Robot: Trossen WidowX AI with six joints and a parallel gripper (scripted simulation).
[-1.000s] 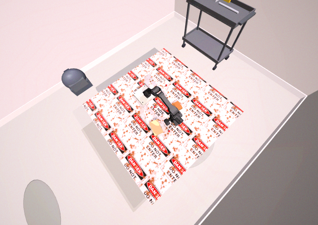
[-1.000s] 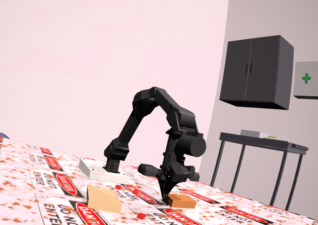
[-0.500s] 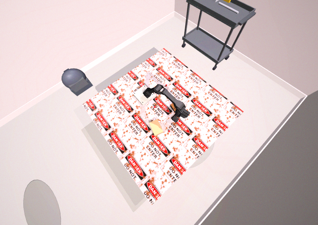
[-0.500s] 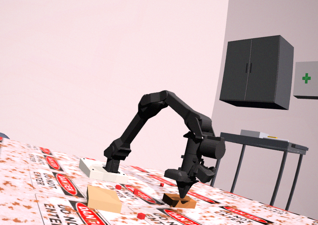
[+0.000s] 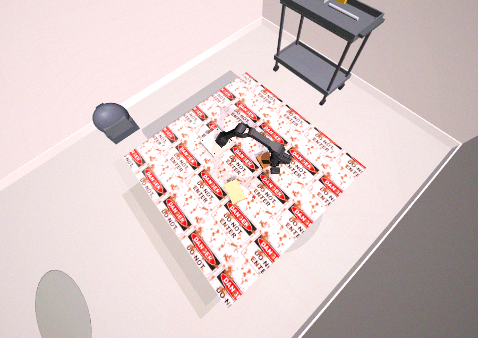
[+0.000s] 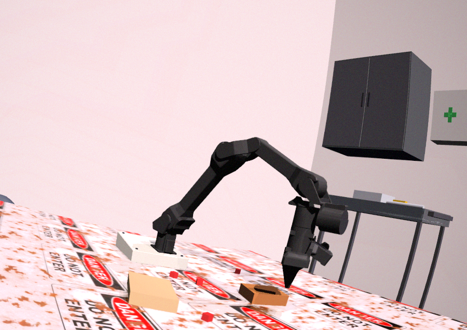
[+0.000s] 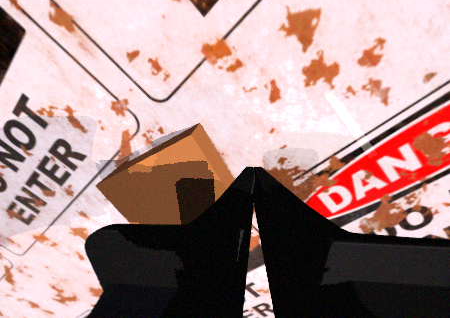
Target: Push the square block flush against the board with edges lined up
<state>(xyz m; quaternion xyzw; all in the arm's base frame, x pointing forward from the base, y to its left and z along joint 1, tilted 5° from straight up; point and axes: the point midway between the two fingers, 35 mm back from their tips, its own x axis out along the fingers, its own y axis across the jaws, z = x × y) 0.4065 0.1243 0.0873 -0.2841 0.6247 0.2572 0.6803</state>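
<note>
The orange square block is 80 mm behind my gripper tip, 10 mm to the left of it and 40 mm below it. Round my gripper tip: pale yellow board (70 mm behind, 320 mm to the right, 40 mm below).
</note>
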